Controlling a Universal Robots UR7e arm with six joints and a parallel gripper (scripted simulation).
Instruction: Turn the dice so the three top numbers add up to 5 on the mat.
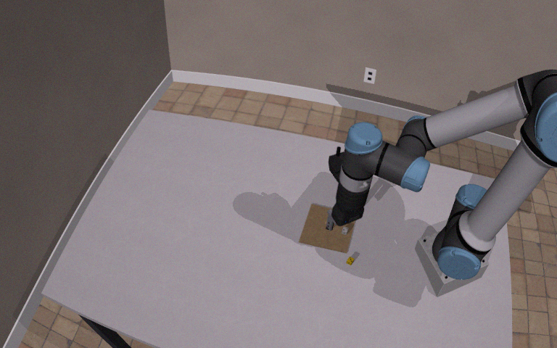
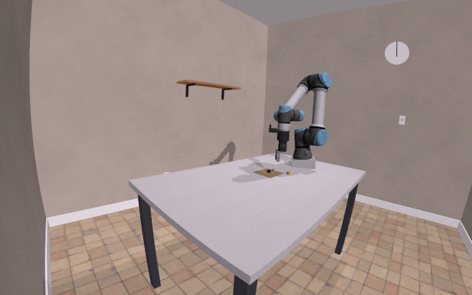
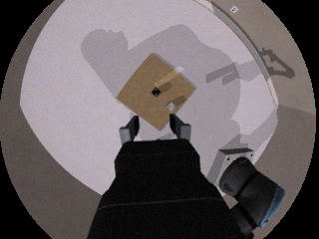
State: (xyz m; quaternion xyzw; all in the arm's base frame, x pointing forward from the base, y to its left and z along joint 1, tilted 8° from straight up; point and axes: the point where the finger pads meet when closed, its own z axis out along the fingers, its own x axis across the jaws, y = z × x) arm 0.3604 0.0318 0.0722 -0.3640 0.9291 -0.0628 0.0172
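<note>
Now: the yellow die 6 cm behind my hand, 6 cm to the left of it and 10 cm below it. Also, from my hand: mat: 3 cm ahead, 4 cm to the right, 10 cm below; black die: 3 cm ahead, 4 cm to the right, 9 cm below; white die: 2 cm behind, 4 cm to the right, 9 cm below.
</note>
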